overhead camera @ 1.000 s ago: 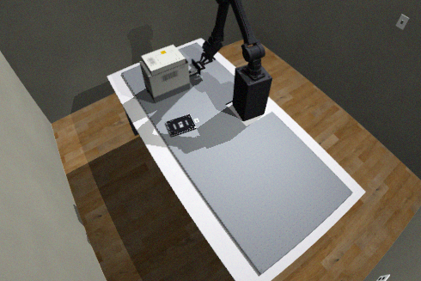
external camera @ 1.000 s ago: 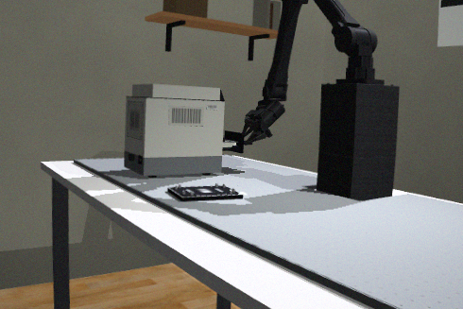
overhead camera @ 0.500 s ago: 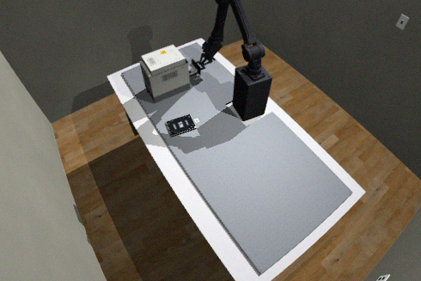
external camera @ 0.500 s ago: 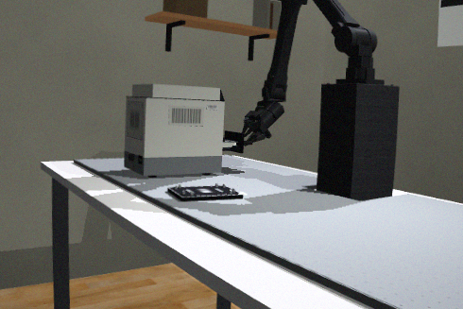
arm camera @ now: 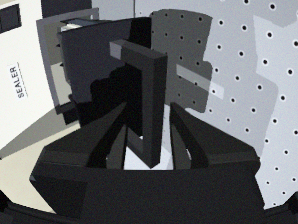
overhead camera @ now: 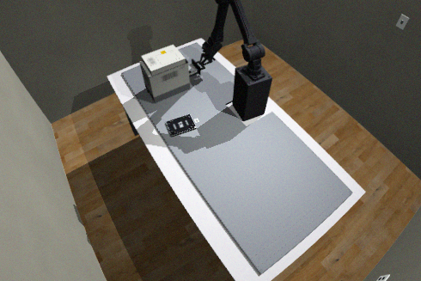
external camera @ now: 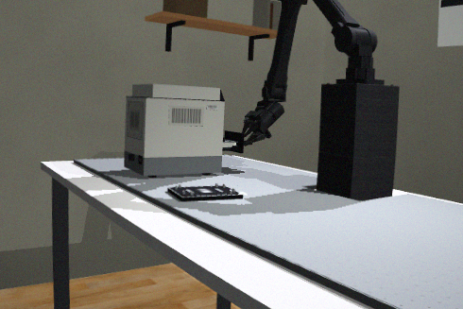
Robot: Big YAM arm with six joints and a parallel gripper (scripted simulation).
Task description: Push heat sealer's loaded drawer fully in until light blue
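My hand is 120 mm short of the sealing frame.
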